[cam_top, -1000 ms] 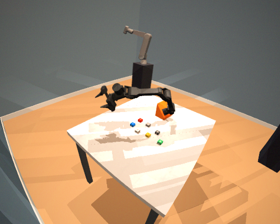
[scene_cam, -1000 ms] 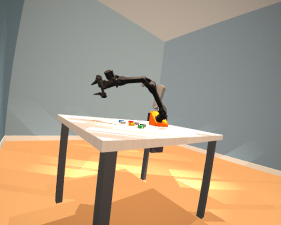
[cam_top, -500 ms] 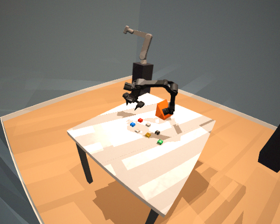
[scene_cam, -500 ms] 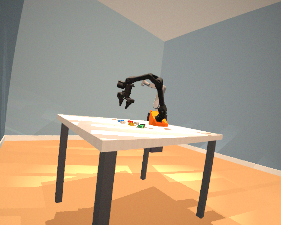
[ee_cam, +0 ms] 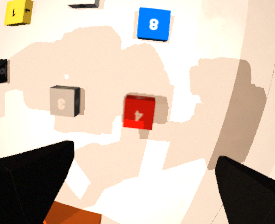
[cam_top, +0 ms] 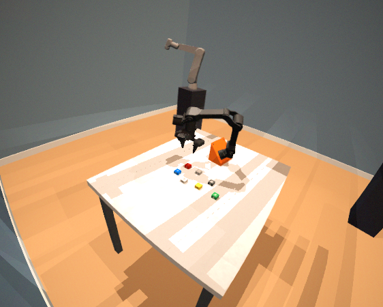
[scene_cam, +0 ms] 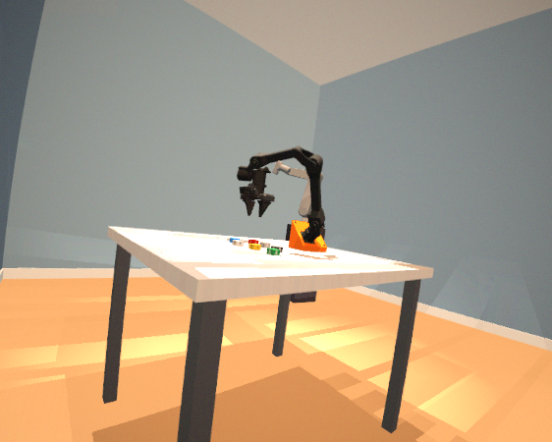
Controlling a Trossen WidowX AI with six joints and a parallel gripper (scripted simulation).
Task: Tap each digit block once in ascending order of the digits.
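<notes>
Right now the white block is 110 mm below my gripper tip, 110 mm ahead of it and 100 mm to the left of it. Also, from my gripper tip: blue block 110 mm below, 90 mm ahead, 20 mm to the left; red block 110 mm below, 10 mm to the left, 10 mm behind; light grey block 110 mm below, 90 mm to the left, 20 mm behind.
</notes>
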